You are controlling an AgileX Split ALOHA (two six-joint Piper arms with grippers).
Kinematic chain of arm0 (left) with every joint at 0, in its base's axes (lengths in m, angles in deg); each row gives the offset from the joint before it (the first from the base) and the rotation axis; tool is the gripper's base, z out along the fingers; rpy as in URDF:
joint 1: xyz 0 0 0.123 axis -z
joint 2: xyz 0 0 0 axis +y
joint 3: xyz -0.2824 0 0.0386 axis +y
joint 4: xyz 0.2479 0 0.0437 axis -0.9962 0 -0.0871
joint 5: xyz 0 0 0 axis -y
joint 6: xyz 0.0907 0 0.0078 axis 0.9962 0 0.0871
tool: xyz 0 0 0 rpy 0 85 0
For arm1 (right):
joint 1: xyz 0 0 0.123 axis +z
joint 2: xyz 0 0 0 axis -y
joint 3: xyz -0.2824 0 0.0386 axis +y
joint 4: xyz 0.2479 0 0.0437 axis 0.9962 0 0.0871
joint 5: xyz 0 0 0 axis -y
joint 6: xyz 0.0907 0 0.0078 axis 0.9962 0 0.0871
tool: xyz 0 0 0 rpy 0 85 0
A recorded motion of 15 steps. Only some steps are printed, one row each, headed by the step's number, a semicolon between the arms.
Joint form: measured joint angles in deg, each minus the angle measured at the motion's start. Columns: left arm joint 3, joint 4, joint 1, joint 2, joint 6, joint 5; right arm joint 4, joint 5, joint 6, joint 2, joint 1, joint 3.
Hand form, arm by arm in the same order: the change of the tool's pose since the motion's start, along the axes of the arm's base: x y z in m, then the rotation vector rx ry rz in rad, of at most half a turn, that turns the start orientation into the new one. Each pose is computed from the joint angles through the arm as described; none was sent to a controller.
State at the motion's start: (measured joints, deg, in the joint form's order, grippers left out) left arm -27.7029 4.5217 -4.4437 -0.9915 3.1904 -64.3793; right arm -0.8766 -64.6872 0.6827 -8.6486 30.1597 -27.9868
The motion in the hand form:
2: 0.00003 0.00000 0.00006 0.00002 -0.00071 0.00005; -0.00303 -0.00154 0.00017 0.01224 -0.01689 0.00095
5: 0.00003 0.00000 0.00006 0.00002 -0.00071 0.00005; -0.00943 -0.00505 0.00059 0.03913 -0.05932 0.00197
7: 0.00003 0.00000 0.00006 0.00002 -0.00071 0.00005; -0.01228 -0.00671 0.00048 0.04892 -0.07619 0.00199
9: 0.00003 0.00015 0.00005 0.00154 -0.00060 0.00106; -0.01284 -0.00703 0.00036 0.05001 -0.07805 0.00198
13: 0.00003 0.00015 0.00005 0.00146 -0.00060 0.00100; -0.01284 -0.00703 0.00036 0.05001 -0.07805 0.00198
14: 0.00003 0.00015 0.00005 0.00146 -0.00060 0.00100; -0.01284 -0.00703 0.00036 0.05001 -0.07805 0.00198
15: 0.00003 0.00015 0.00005 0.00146 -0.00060 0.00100; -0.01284 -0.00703 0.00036 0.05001 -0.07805 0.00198
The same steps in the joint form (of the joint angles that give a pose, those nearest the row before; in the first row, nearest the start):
2: 0.00 0.00 0.00 0.00 0.00 0.04; 0.13 -0.11 0.00 1.30 0.00 0.00
5: 0.00 0.00 0.00 0.00 0.00 0.04; 0.26 -0.11 0.00 4.17 0.00 0.00
7: 0.00 0.00 0.00 0.00 0.00 0.04; 0.26 -0.24 0.00 5.43 0.00 0.00
9: 0.00 -0.10 0.00 0.00 0.00 0.04; 0.26 -0.34 0.00 5.64 0.00 0.00
13: 0.00 -0.10 0.00 0.00 0.00 0.04; 0.26 -0.34 0.00 5.64 0.00 0.00
14: 0.00 -0.10 0.00 0.00 0.00 0.04; 0.26 -0.34 0.00 5.64 0.00 0.00
15: 0.00 -0.10 0.00 0.00 0.00 0.04; 0.26 -0.34 0.00 5.64 0.00 0.00

